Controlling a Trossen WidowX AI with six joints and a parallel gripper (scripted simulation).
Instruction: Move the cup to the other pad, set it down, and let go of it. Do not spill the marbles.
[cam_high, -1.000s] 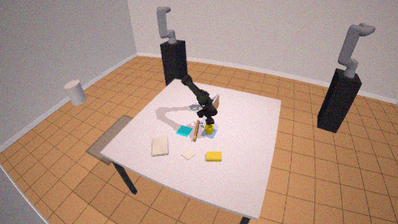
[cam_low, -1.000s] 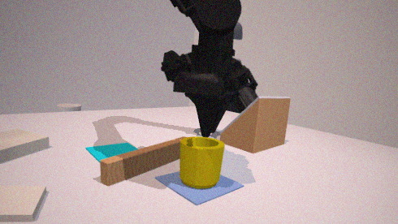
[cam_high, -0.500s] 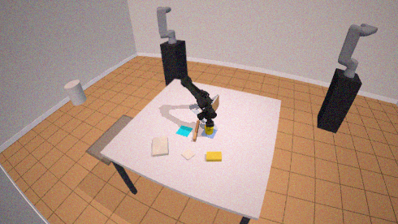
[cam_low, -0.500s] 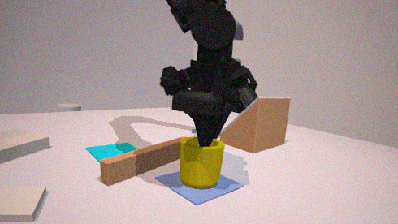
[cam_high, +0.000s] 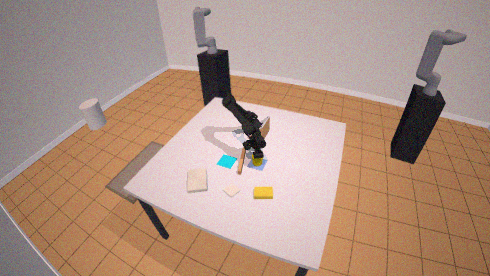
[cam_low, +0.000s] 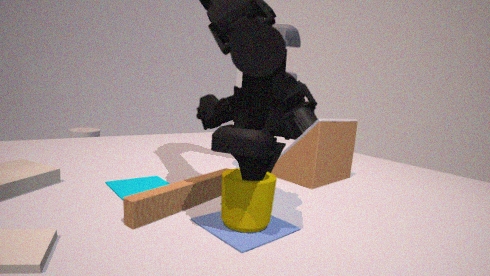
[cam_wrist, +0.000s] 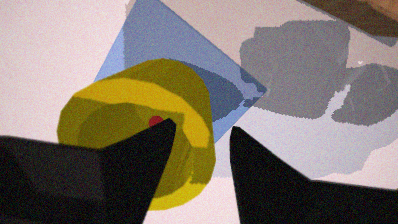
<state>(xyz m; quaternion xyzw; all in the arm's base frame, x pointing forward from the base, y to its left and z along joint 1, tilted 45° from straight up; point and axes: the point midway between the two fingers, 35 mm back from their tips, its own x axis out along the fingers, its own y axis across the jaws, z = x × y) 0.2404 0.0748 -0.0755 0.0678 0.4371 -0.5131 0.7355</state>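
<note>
Now: gripper tip 2 cm to the right of the yellow cup and 2 cm short of it. The rest, counted from my gripper tip: cyan pad: 18 cm to the right, 10 cm ahead, 5 cm below; yellow block: 24 cm ahead, 17 cm to the left, 2 cm below; wooden bar: 8 cm to the right, 6 cm ahead, 3 cm below.
</note>
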